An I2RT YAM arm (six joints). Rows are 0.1 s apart.
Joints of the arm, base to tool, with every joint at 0 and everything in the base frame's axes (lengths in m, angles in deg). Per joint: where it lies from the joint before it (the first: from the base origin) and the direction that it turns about. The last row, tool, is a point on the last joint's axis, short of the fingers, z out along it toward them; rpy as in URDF.
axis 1: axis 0 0 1 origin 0.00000 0.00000 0.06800
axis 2: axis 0 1 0 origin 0.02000 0.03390 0.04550
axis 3: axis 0 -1 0 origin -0.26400 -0.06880 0.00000
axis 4: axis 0 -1 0 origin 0.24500 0.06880 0.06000
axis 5: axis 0 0 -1 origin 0.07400 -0.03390 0.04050
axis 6: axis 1 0 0 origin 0.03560 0.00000 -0.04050
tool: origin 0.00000 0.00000 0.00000 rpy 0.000 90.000 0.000
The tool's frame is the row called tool.
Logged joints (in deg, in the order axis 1, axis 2, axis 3, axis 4, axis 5, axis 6), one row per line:
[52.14 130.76 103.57 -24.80 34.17 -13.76]
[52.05 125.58 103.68 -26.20 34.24 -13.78]
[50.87 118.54 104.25 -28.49 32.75 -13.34]
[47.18 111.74 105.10 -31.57 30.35 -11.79]
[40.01 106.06 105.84 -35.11 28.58 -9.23]
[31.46 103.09 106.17 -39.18 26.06 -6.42]
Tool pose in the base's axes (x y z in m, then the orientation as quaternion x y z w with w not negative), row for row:
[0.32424 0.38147 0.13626 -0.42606 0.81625 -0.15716 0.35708]
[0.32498 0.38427 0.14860 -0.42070 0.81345 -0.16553 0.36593]
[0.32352 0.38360 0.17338 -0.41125 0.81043 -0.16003 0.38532]
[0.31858 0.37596 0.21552 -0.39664 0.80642 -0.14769 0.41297]
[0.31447 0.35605 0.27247 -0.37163 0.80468 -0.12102 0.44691]
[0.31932 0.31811 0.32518 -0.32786 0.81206 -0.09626 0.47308]
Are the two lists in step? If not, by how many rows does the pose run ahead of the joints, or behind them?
The pose runs 2 rows behind the joints: the pose in row i belongs to the joints in row i - 2.
